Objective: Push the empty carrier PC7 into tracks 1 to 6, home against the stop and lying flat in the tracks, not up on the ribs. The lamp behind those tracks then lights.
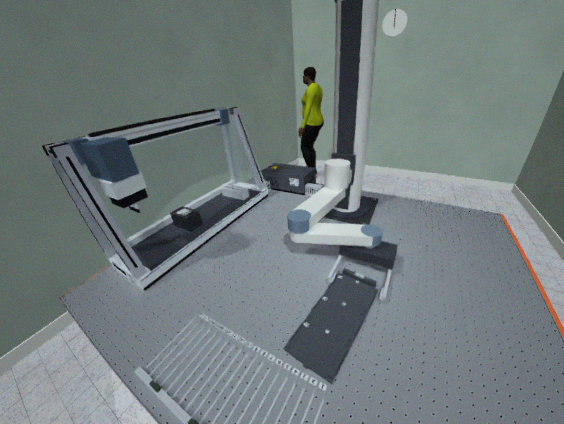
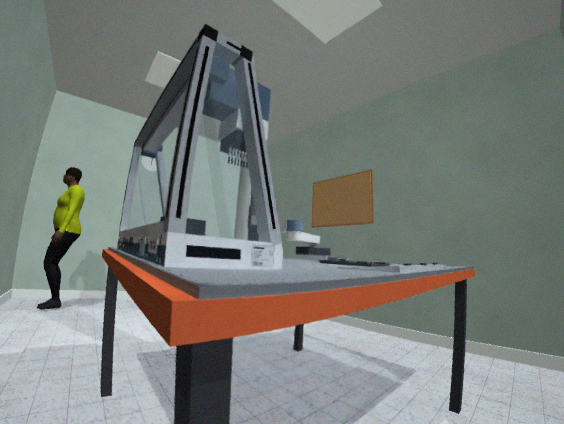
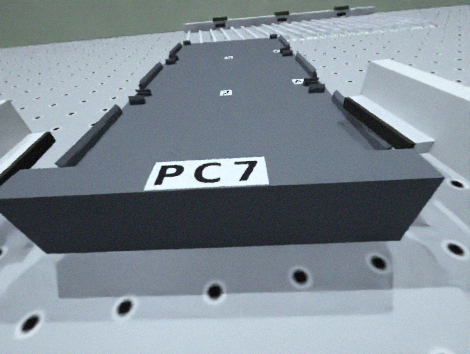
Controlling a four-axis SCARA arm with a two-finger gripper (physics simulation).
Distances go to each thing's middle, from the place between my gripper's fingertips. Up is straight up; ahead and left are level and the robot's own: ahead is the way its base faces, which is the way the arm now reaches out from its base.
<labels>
My gripper is now 10 cm short of the dark carrier PC7 (image 1: 321,343), 2 cm to the left of it and 1 cm above it.
</labels>
